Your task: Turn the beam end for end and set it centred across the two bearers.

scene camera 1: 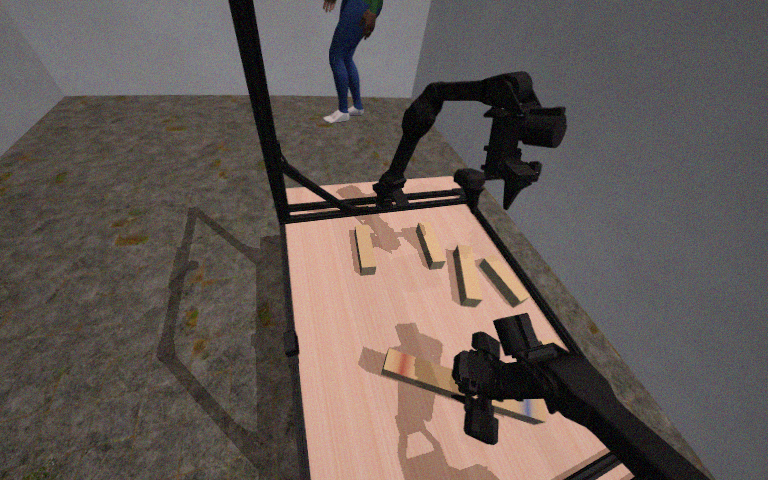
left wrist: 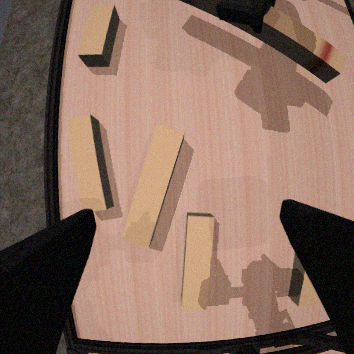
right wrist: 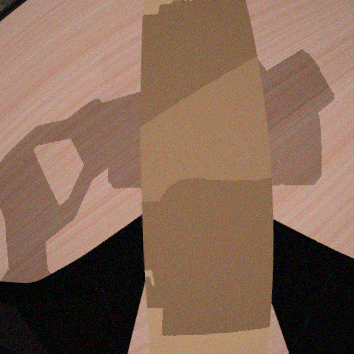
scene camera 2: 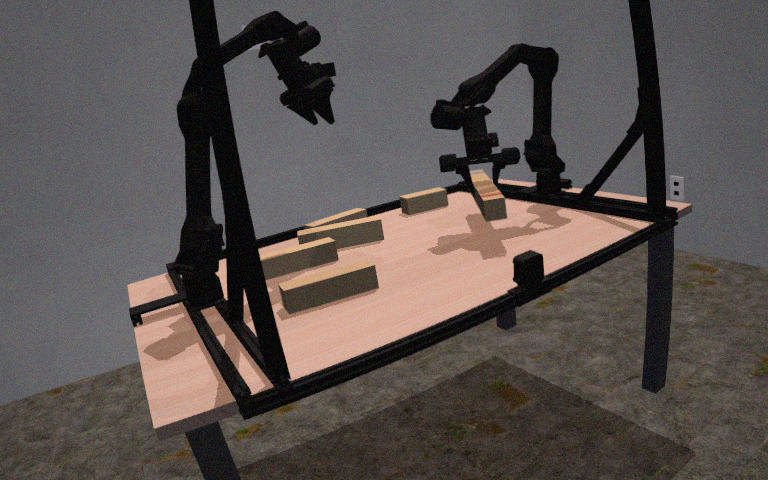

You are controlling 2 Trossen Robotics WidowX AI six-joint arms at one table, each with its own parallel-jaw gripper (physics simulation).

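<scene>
The long wooden beam is raised above the table, its shadow apart from it. Its red band faces the picture's left in scene camera 1, its blue band the right. My right gripper is shut on the beam near its middle. My left gripper is open and empty, high above the table. Several plain wooden blocks lie on the table, including two roughly parallel ones. I cannot tell which blocks are the two bearers.
Two more blocks lie near the table's right edge in scene camera 1. Another block lies near the raised beam, hidden by the right arm in scene camera 1. A black frame with upright posts borders the table.
</scene>
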